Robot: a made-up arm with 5 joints.
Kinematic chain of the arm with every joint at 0, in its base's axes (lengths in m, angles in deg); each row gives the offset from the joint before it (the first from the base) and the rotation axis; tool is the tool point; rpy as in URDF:
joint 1: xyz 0.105 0 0.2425 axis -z
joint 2: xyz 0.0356 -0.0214 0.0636 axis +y
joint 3: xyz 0.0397 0 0.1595 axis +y
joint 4: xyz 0.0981 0 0.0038 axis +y
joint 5: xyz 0.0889 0.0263 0 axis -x
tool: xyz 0 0 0 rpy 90 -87.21 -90
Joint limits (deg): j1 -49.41..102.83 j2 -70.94..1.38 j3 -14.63..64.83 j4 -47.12..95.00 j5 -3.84..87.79
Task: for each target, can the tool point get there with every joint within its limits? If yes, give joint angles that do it. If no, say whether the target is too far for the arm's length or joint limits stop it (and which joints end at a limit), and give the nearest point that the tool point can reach.
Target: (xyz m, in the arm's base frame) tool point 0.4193 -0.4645 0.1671
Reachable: no: too far | nearest point 0.2386 -0.1974 0.3663 | short by 0.379 m
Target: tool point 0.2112 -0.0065 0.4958
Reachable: yes | joints 6.15 -53.79 34.87 0.52 31.74
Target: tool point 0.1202 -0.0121 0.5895
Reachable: yes | joints 53.11 -55.96 -7.25 9.23 22.82
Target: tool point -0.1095 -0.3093 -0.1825
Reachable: no: too far | nearest point 0.0752 -0.1528 0.2940 | short by 0.534 m
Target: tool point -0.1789 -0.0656 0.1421
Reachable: no: joint limits stop it (at a limit: joint 1, joint 2, joint 3) | nearest point 0.0822 -0.1220 0.2875 | short by 0.304 m
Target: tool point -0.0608 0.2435 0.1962
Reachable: no: joint limits stop it (at a limit: joint 1, joint 2, joint 3) | nearest point 0.1667 0.0796 0.2901 | short by 0.296 m
